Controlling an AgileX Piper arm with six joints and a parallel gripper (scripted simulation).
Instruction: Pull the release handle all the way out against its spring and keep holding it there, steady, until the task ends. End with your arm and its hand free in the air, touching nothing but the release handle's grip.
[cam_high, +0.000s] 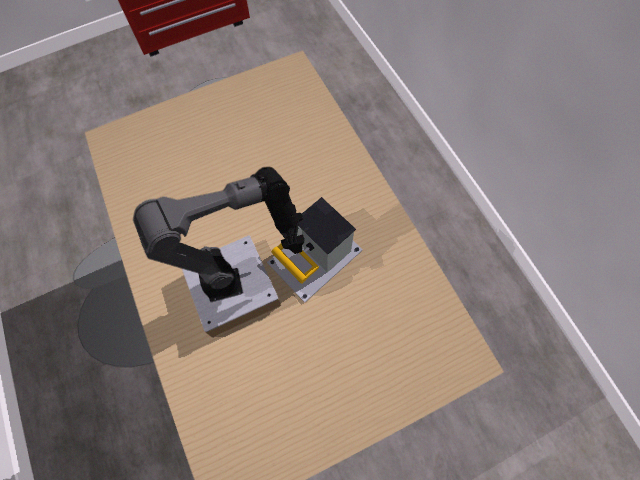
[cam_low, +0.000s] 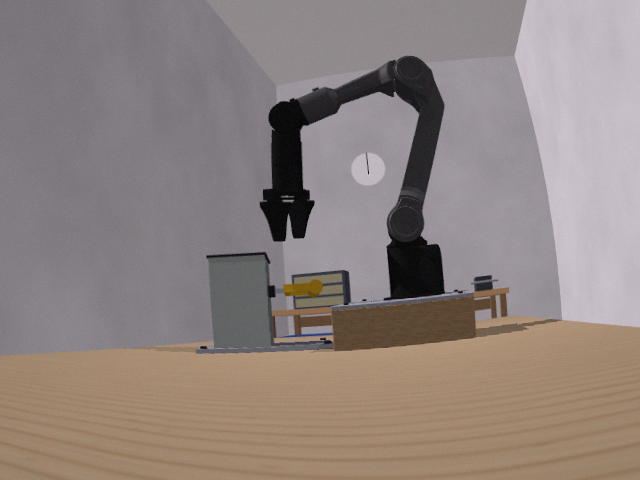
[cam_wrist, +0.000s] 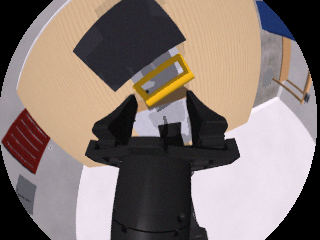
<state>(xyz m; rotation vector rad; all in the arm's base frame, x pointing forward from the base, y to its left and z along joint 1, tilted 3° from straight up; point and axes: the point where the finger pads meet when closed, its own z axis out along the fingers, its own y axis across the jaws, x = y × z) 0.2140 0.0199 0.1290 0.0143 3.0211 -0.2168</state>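
The release handle is 10 cm below my hand and 2 cm ahead of it. The rest, counted from my hand: grey baseplate (20 cm below, 5 cm ahead, 1 cm to the left).
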